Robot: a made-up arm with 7 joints.
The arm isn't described. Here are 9 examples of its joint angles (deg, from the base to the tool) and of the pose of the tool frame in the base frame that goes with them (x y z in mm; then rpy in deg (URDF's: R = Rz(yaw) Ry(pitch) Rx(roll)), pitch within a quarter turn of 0, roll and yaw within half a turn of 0).
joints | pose
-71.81 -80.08 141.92 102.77 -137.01 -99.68 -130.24 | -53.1 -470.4 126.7 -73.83 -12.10 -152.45
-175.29 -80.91 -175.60 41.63 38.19 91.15 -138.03 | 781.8 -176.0 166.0 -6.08 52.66 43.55
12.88 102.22 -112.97 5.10 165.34 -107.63 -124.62 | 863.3 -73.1 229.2 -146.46 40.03 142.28
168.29 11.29 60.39 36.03 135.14 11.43 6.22 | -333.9 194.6 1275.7 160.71 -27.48 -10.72
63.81 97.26 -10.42 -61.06 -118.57 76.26 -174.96 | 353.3 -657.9 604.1 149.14 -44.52 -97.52
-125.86 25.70 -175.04 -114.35 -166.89 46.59 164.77 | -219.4 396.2 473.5 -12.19 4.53 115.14
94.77 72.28 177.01 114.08 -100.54 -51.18 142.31 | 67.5 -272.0 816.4 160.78 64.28 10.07
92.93 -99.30 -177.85 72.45 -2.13 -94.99 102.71 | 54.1 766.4 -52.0 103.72 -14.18 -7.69
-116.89 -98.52 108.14 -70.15 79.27 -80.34 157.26 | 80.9 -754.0 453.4 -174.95 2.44 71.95
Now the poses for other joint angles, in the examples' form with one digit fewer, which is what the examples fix.
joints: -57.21 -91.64 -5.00 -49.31 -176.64 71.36 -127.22
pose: -343 -634 -57 28.2 16.3 -62.6
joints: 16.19 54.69 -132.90 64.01 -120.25 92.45 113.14
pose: 509 -45 1001 132.0 -21.4 152.3
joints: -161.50 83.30 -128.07 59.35 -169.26 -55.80 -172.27
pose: -737 -102 638 -117.3 33.7 -4.6
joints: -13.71 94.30 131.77 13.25 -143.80 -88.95 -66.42
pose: 892 125 467 -178.4 -12.4 70.7
